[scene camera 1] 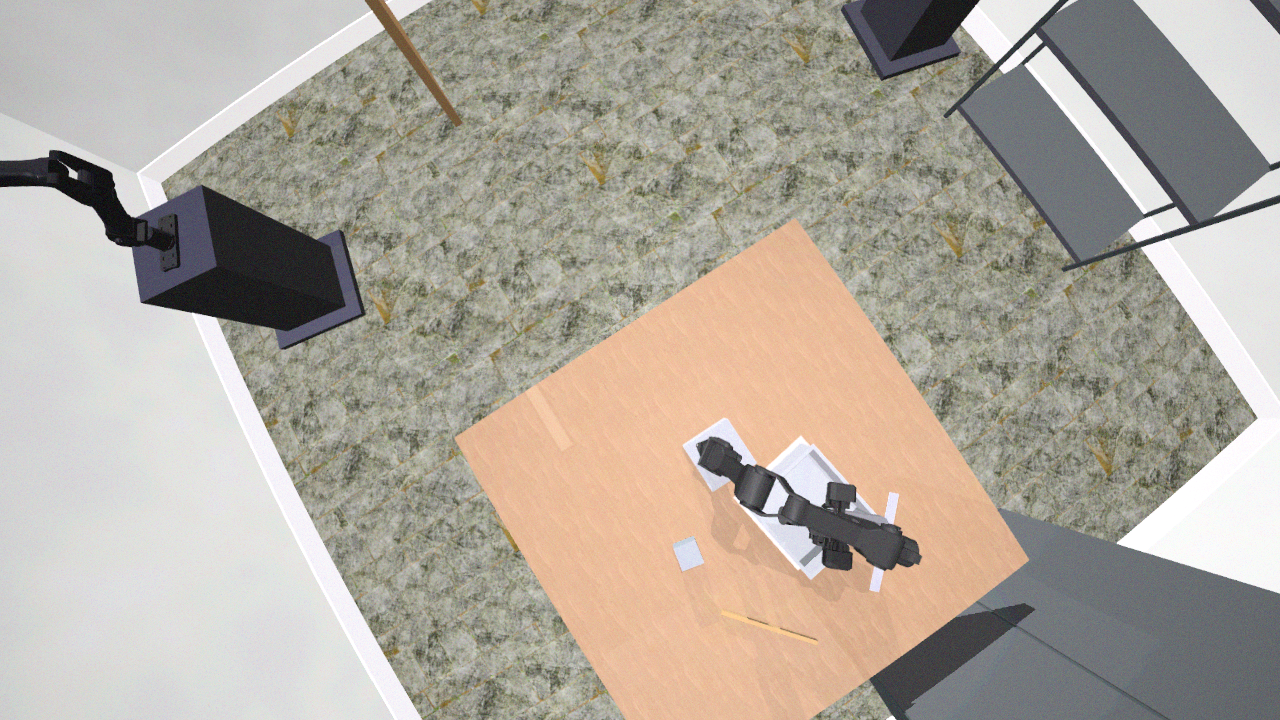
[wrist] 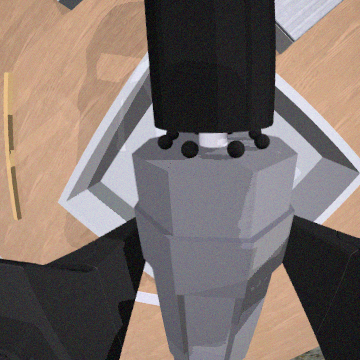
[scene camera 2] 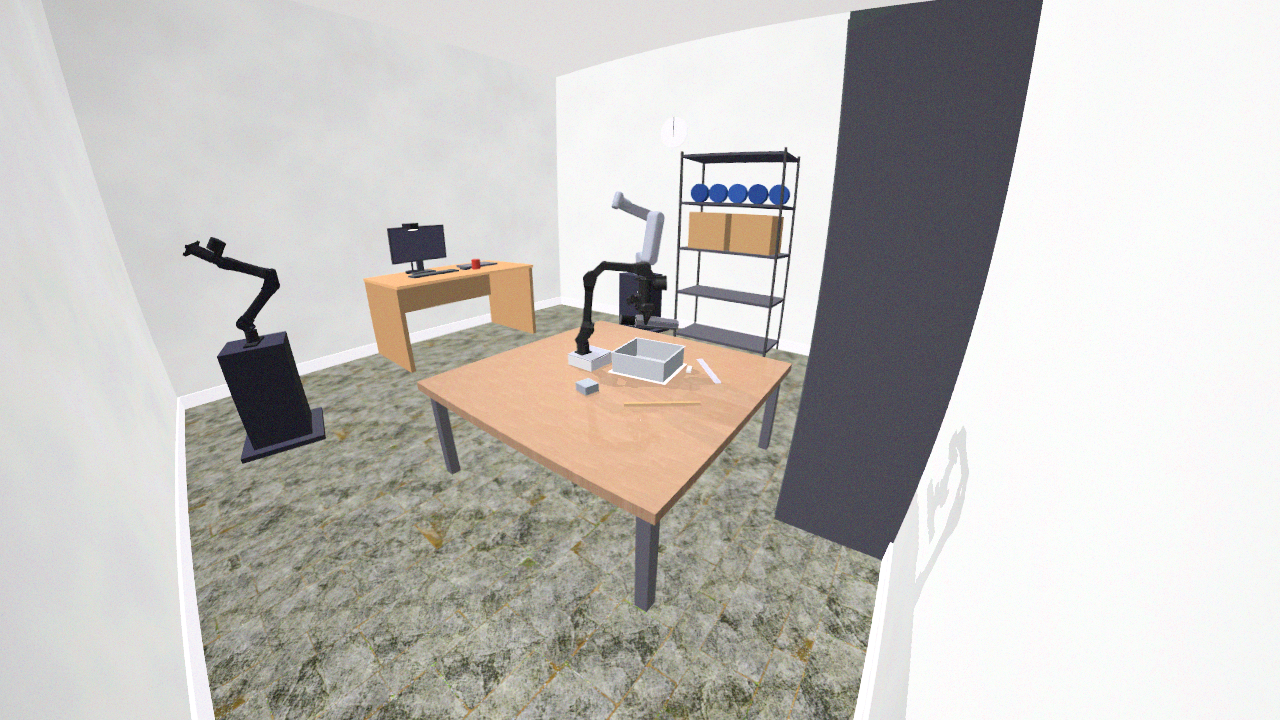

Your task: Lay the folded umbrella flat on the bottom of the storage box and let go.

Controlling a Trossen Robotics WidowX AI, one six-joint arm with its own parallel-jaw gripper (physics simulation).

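Where they show: gripper, fingertip midpoint: (wrist: 209,221) (scene camera 2: 644,324); arm's base, link origin: (scene camera 1: 709,450) (scene camera 2: 583,352).
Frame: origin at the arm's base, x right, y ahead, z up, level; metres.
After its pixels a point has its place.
Note:
The folded umbrella (scene camera 1: 864,516) @[x -0.281, y 0.261, z 0.171 m] (scene camera 2: 662,323) @[x -0.243, y 0.294, z 0.166 m] (wrist: 212,195) @[x -0.160, y 0.216, z 0.202 m] has a grey canopy and a thick black handle. My gripper (scene camera 1: 836,528) @[x -0.184, y 0.232, z 0.160 m] (scene camera 2: 646,311) @[x -0.184, y 0.232, z 0.160 m] (wrist: 209,221) @[x -0.184, y 0.232, z 0.160 m] is shut on its grey canopy, one black finger on each side in the wrist view. The grey-white open storage box (scene camera 1: 787,474) @[x -0.197, y 0.162, z -0.053 m] (scene camera 2: 642,366) @[x -0.094, y 0.323, z 0.001 m] (wrist: 327,187) @[x -0.280, y 0.127, z 0.013 m] stands on the table below. The umbrella hangs above the box rim in the second scene view and looks roughly level. The arm hides part of the box and umbrella from above. The umbrella covers the middle of the box floor in the wrist view.
On the wooden table (scene camera 1: 644,385) @[x 0.108, y -0.246, z -0.057 m] (scene camera 2: 537,420) @[x 0.453, y 0.352, z -0.057 m] lie a thin tan stick (scene camera 1: 769,626) @[x 0.022, y 0.556, z -0.045 m] (scene camera 2: 662,403) @[x 0.025, y 0.564, z -0.048 m] (wrist: 7,95) @[x 0.101, y 0.489, z -0.046 m], a small grey block (scene camera 1: 688,554) @[x 0.167, y 0.261, z -0.021 m] (scene camera 2: 587,386) @[x 0.188, y 0.296, z -0.021 m] and a white strip (scene camera 1: 876,577) @[x -0.334, y 0.550, z -0.055 m] (scene camera 2: 708,370) @[x -0.394, y 0.466, z -0.055 m]. The arm's white base (scene camera 1: 726,429) @[x -0.068, y -0.038, z 0.002 m] (scene camera 2: 588,360) @[x 0.038, y 0.097, z -0.005 m] stands beside the box.

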